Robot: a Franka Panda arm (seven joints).
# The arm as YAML. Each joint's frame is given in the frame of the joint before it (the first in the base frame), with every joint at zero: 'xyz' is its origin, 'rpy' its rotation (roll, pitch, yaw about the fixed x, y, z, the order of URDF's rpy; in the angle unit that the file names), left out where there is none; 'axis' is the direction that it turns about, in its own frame. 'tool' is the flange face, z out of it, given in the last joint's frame.
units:
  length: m
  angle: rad
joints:
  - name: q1
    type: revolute
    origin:
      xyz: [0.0, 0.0, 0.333]
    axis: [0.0, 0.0, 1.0]
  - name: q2
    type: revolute
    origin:
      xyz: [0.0, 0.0, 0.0]
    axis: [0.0, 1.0, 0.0]
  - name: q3
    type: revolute
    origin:
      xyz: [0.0, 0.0, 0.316]
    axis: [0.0, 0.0, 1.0]
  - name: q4
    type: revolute
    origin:
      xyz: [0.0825, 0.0, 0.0]
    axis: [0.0, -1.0, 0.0]
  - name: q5
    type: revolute
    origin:
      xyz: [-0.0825, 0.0, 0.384]
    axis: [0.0, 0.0, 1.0]
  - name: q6
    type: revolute
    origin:
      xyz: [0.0, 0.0, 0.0]
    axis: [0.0, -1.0, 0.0]
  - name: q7
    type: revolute
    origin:
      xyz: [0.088, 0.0, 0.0]
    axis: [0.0, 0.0, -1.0]
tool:
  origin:
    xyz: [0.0, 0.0, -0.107]
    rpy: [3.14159, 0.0, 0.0]
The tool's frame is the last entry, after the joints.
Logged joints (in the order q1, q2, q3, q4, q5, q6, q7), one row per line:
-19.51, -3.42, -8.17, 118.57, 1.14, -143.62, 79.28
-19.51, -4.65, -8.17, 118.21, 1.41, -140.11, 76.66
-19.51, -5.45, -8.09, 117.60, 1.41, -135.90, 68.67
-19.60, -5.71, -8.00, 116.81, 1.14, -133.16, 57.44
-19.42, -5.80, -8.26, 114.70, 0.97, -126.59, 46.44
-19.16, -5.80, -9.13, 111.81, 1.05, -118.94, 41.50
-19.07, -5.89, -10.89, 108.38, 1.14, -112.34, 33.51
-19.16, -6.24, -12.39, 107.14, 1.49, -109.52, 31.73
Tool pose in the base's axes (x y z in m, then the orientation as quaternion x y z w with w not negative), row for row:
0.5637, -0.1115, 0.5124, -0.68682, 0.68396, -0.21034, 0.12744
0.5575, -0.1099, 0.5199, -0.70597, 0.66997, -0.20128, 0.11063
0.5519, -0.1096, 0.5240, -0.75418, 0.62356, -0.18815, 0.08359
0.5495, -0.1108, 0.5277, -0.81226, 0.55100, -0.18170, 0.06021
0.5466, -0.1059, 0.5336, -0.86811, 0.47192, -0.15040, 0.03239
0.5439, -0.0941, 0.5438, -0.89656, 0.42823, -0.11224, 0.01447
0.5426, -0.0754, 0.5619, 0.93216, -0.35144, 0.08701, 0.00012
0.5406, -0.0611, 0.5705, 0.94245, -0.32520, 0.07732, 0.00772
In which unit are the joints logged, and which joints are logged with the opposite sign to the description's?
The joints are logged in degrees. Opposite sign: q3, q4, q5, q6.
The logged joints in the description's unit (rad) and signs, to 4 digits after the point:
-0.3405, -0.0597, 0.1426, -2.0694, -0.0199, 2.5066, 1.3837
-0.3405, -0.0812, 0.1426, -2.0632, -0.0246, 2.4454, 1.3380
-0.3405, -0.0951, 0.1412, -2.0525, -0.0246, 2.3719, 1.1985
-0.3421, -0.0997, 0.1396, -2.0387, -0.0199, 2.3241, 1.0025
-0.3389, -0.1012, 0.1442, -2.0019, -0.0169, 2.2094, 0.8105
-0.3344, -0.1012, 0.1593, -1.9515, -0.0183, 2.0759, 0.7243
-0.3328, -0.1028, 0.1901, -1.8916, -0.0199, 1.9607, 0.5849
-0.3344, -0.1089, 0.2162, -1.8699, -0.0260, 1.9115, 0.5538

